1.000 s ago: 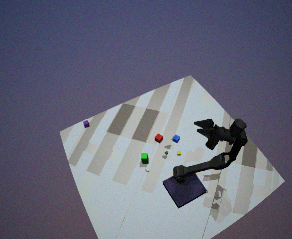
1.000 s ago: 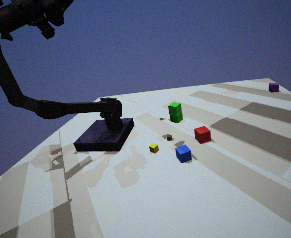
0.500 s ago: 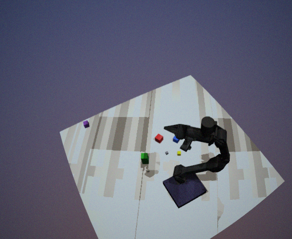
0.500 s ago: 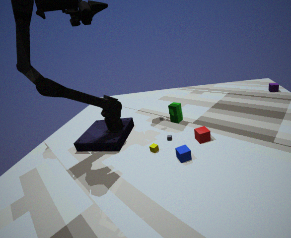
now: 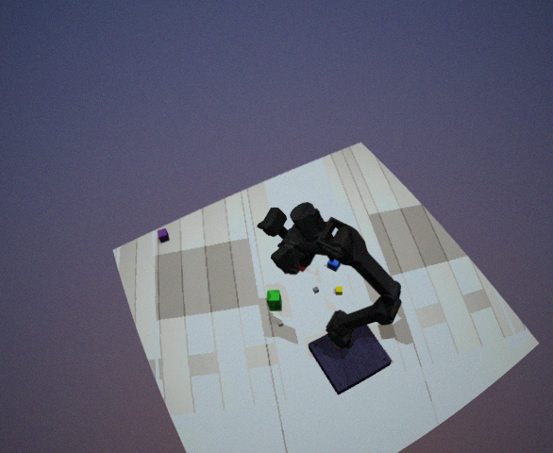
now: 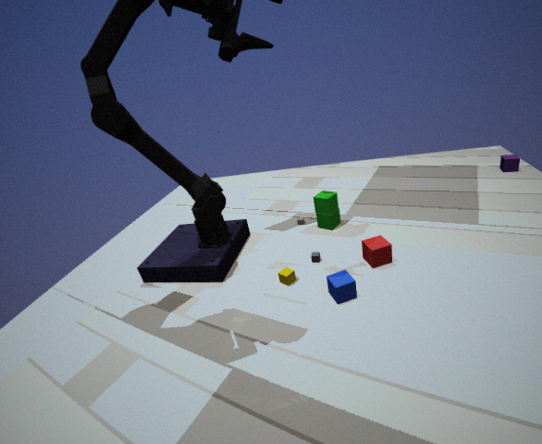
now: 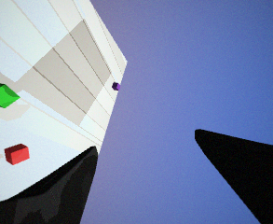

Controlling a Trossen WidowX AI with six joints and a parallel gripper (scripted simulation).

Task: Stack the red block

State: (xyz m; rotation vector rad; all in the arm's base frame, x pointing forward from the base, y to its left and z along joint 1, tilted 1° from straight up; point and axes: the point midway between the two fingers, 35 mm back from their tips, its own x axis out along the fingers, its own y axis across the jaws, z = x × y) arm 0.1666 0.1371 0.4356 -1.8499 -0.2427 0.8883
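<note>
The red block lies 180 mm ahead of my gripper tip, 130 mm to the right of it and 450 mm below it. The rest, counted from my gripper tip: tiny grey cube 50 mm ahead, 140 mm to the right, 460 mm below; tiny white piece 30 mm behind, 20 mm to the left, 460 mm below; yellow cube 20 mm ahead, 220 mm to the right, 460 mm below.
</note>
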